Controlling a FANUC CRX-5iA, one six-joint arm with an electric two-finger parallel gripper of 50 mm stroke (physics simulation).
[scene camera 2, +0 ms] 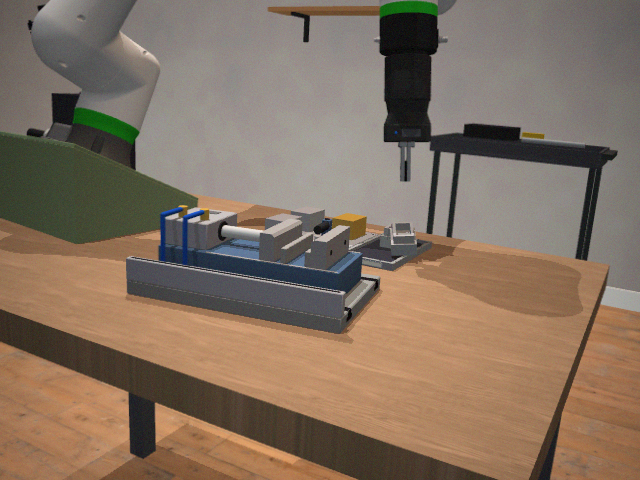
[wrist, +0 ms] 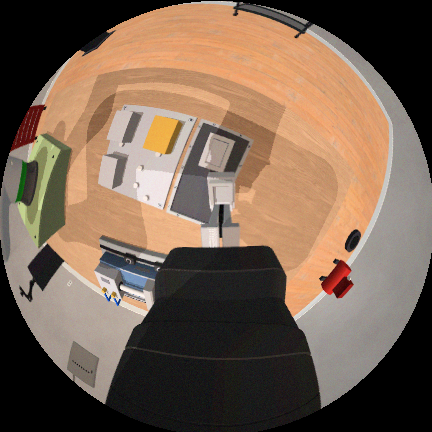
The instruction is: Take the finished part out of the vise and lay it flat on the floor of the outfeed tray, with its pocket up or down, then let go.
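Observation:
The vise stands on the table; no pocketed part shows between its jaws in the scene view. A light grey pocketed part is in the outfeed tray, pocket facing up. It looks tilted and raised on one side; what bears it is partly hidden. A second pocketed part lies beside it near the tray's far end, pocket up. They overlap in the scene view. My gripper is shut and empty, above the tilted part with a clear gap.
A plate beside the tray carries an orange block, two grey blocks and several pegs. A green sloped panel stands at the left. A dark side table stands behind the table.

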